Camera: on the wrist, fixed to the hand. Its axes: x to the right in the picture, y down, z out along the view.
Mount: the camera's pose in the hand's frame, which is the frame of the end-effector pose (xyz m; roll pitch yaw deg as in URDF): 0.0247 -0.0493 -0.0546 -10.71 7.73 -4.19
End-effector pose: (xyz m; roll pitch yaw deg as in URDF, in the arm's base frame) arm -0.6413 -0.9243 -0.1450 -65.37 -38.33 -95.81
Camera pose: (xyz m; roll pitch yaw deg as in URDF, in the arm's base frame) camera -0.7117 -0.9229 -0.1124 -68.83 -38.36 -107.02
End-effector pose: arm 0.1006 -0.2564 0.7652 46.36 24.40 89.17
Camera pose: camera 0.0950 -0.2641 0.6882 37.48 32.72 92.40
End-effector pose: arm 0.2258 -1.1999 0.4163 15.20 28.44 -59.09
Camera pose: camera 0.1924 -1.2088 0.3468 3.43 36.98 -61.57
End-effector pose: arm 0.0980 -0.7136 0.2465 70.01 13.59 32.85
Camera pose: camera 0.0866 -0.6799 0.1775 61.39 20.06 39.06
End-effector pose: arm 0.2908 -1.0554 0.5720 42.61 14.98 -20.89
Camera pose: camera 0.2956 -1.0565 0.4946 32.96 23.48 -18.53
